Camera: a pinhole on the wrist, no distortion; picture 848 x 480 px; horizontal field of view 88.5 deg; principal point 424.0 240.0 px. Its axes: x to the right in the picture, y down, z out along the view. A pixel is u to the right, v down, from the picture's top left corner.
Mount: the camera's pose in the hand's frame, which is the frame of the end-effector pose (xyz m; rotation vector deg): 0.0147 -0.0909 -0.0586 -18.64 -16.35 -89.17
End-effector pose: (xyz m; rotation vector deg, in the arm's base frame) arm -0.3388 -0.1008 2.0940 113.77 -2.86 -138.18
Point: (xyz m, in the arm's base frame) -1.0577 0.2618 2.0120
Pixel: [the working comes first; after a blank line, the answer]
In the camera's frame: 0.5345 0.1771 0.5998

812 369
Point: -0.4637 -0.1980 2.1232
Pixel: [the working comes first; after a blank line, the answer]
In the camera's frame: -0.1054 -0.0227 0.2431

235 199
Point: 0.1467 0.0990 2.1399
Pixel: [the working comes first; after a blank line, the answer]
In the camera's frame: -0.0514 -0.1488 -0.4219

behind the camera
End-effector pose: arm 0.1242 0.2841 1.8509 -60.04 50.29 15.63
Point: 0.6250 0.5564 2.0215
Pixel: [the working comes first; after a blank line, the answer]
In the camera's frame: 0.3770 0.1151 0.4677

775 347
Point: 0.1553 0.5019 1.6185
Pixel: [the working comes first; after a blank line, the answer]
In the camera's frame: -0.2270 0.1256 0.3223

118 410
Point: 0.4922 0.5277 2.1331
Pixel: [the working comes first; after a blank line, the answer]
In the camera's frame: 0.3595 -0.0455 0.3981

817 190
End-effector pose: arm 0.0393 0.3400 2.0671 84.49 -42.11 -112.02
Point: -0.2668 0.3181 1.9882
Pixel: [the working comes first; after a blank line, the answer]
In the camera's frame: 0.1146 0.1130 0.3170

581 395
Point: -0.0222 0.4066 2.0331
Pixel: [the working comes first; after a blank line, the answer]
In the camera's frame: 0.0313 -0.0301 0.1114

546 123
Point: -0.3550 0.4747 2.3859
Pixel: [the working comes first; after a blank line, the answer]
In the camera's frame: 0.0317 -0.2460 0.5510

449 46
